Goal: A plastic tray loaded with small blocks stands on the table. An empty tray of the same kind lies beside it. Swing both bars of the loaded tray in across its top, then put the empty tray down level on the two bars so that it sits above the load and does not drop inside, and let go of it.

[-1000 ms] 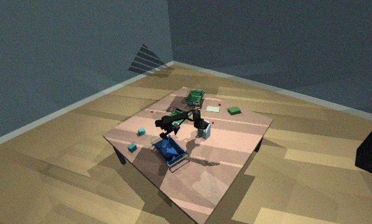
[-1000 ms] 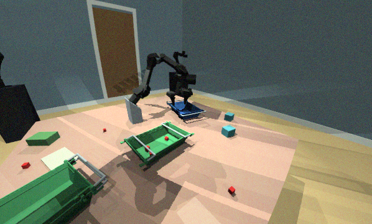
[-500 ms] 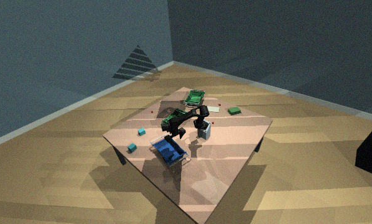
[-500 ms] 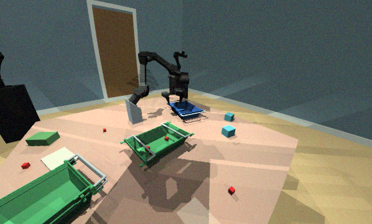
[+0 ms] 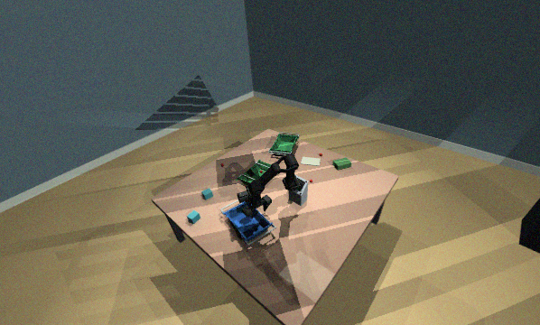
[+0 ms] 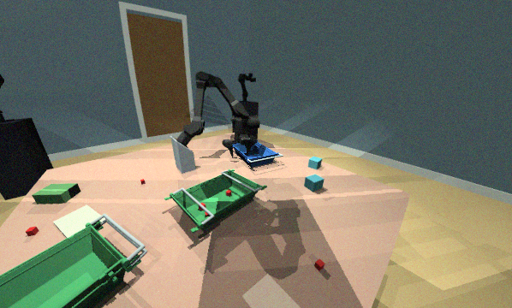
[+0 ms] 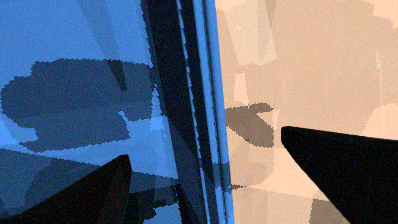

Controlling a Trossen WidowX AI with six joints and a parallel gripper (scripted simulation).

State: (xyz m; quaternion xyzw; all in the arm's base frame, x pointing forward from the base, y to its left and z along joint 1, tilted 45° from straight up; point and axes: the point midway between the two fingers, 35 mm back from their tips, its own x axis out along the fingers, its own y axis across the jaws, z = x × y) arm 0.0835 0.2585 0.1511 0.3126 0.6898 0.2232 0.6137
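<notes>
My gripper tip is now 1 cm short of the blue tray, 8 cm to the right of it and 2 cm below it. Also, from my gripper tip: green block: 11 cm behind, 80 cm to the right, 1 cm below; then white sheet: 11 cm ahead, 69 cm to the right, 3 cm below.
</notes>
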